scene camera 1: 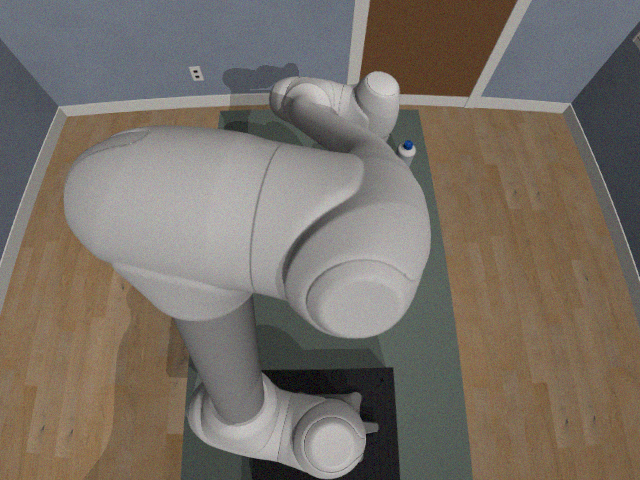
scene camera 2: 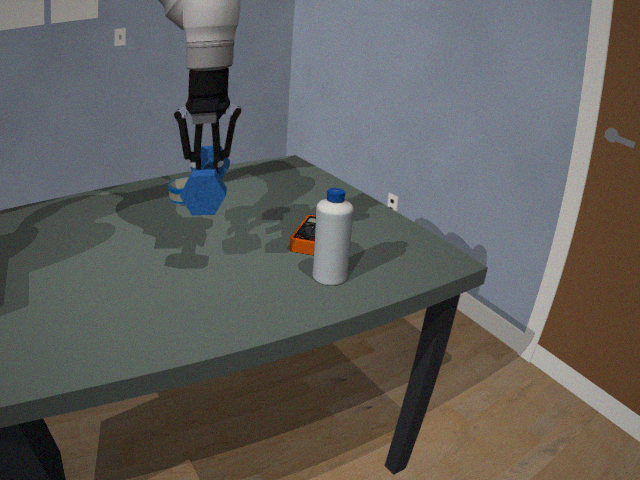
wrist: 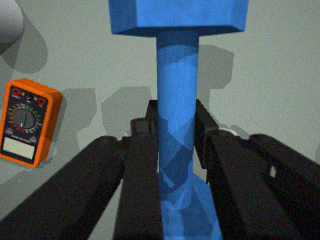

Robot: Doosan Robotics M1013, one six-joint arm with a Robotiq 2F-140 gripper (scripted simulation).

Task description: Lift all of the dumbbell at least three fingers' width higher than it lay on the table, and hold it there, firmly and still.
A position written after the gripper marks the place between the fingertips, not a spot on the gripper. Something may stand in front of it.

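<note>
Gripper (wrist: 173, 114), visible. Blue dumbbell (scene camera 2: 205, 191), seen in the wrist view too (wrist: 186, 199).
</note>
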